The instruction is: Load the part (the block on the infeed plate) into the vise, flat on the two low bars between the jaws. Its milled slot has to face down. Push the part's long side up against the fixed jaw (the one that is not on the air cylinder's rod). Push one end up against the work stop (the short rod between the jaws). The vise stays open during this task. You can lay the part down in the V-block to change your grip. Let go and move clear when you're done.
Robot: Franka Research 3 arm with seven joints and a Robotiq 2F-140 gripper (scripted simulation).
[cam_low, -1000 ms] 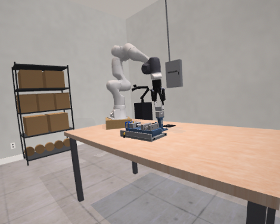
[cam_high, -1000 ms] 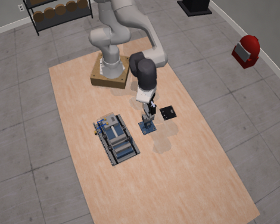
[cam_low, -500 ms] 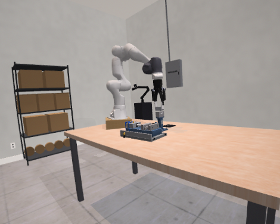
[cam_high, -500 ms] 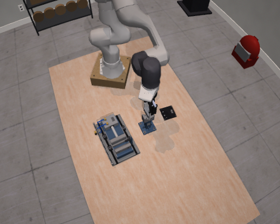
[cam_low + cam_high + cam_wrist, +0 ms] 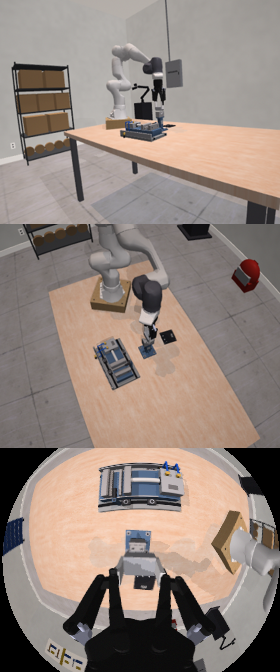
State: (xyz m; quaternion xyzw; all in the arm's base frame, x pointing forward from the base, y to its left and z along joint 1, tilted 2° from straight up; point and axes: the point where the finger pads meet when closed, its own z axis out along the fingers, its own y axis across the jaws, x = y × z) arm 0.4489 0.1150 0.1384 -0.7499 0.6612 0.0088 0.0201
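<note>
The part is 30 mm below my hand. Also, from my hand: vise (30 mm ahead, 220 mm to the right, 170 mm below); black infeed plate (50 mm behind, 160 mm to the left, 210 mm below).
</note>
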